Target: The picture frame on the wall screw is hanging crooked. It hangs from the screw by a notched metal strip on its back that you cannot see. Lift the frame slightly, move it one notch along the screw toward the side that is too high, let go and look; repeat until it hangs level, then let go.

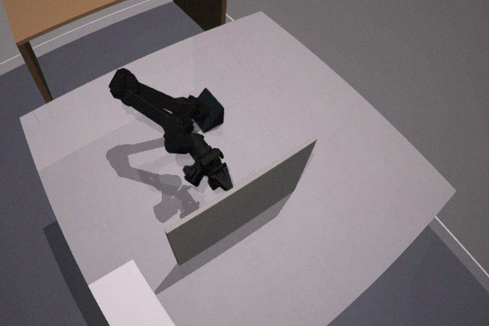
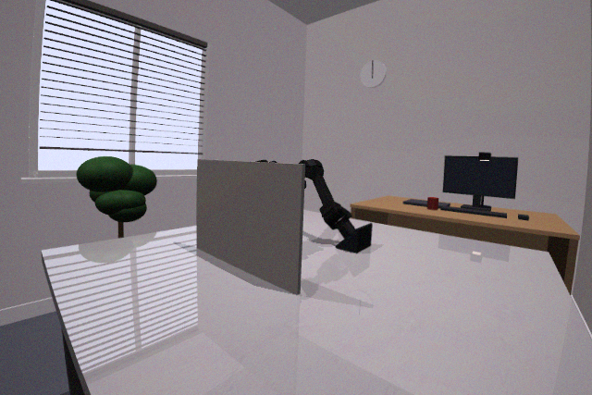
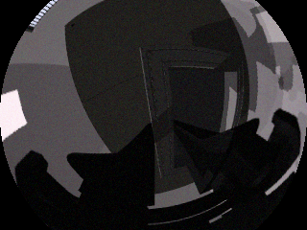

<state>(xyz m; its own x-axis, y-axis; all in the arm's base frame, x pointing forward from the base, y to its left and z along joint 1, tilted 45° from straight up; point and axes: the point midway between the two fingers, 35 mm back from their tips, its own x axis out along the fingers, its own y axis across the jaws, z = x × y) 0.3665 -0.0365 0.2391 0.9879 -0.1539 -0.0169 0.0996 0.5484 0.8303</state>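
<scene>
My gripper tip is 50 mm above the picture frame, 10 mm to the right of it and 10 mm short of it. The rest, counted from my gripper tip: beige wall panel 60 mm below, 20 mm to the left, 20 mm ahead.
</scene>
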